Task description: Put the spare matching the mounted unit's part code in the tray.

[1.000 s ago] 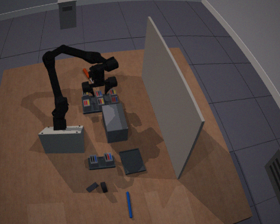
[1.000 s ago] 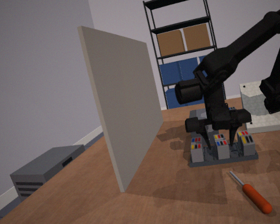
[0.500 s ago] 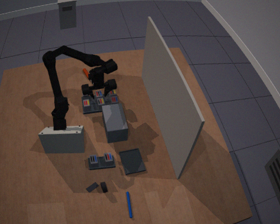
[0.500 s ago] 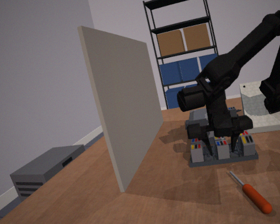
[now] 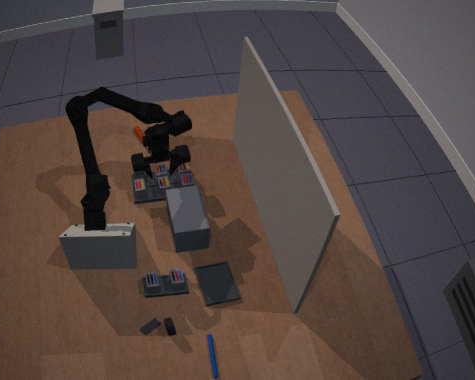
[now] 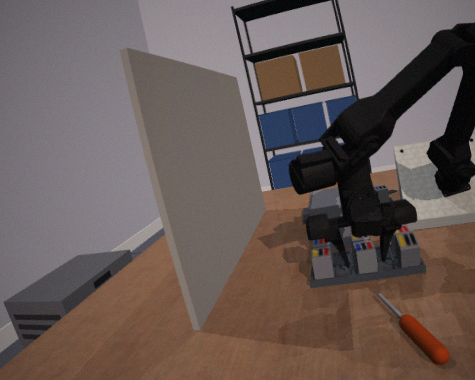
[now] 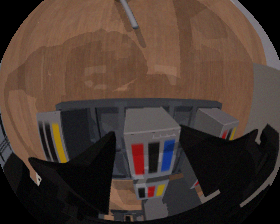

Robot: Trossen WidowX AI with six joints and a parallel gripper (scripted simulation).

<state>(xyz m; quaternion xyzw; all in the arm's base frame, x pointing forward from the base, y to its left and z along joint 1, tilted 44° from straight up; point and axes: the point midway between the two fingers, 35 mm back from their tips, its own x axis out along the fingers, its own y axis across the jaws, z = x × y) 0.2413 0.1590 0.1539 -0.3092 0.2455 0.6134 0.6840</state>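
Right now the grey spare is 20 mm above my gripper tip. From my gripper tip the other things lie so: grey mounted unit (40 mm ahead, 200 mm to the right, 30 mm above); then rack (60 mm behind, 400 mm to the right, 10 mm below); then tall grey panel (280 mm ahead, 220 mm to the right, 210 mm above).
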